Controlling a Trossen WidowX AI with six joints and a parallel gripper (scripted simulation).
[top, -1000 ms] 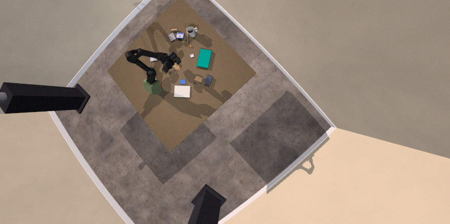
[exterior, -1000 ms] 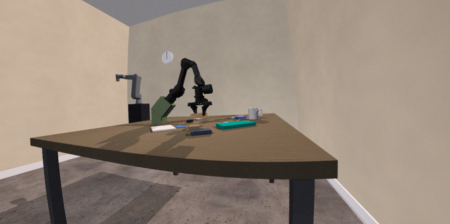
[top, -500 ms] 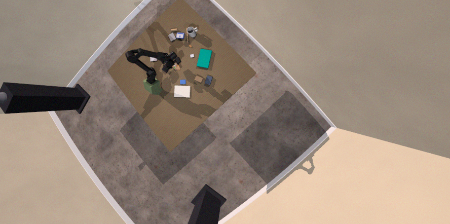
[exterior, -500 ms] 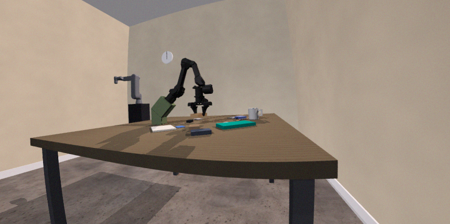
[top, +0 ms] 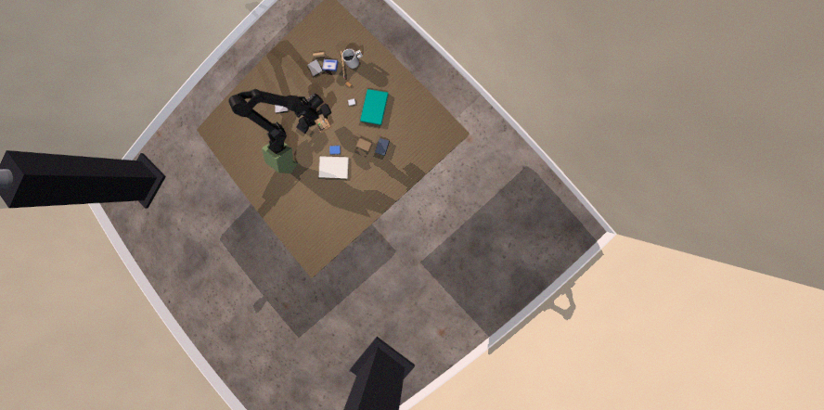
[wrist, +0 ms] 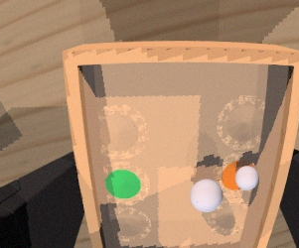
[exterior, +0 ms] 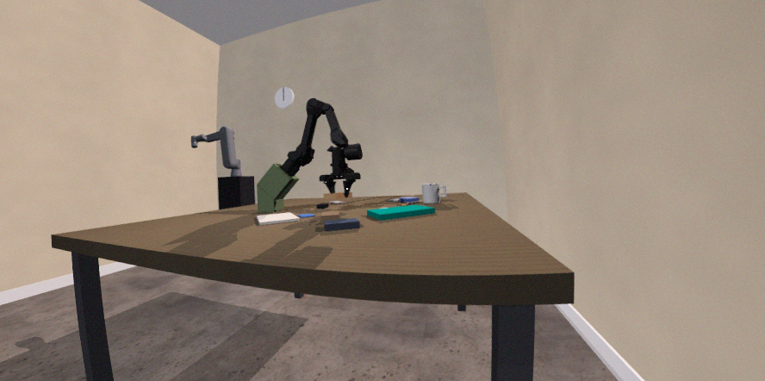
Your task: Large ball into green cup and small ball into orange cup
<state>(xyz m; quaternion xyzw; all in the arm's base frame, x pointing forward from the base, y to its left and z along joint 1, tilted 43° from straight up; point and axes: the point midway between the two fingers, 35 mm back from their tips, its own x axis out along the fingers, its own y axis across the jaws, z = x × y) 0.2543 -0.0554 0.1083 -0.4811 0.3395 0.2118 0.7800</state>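
Now: hand 1 cm past the wooden puzzle, 1 cm to the left of it and 3 cm above it. Also, from my hand: black block 11 cm behind, 10 cm to the left, 8 cm below; then blue block 10 cm behind, 15 cm to the right, 9 cm below; then white pad 19 cm behind, 21 cm to the right, 8 cm below.
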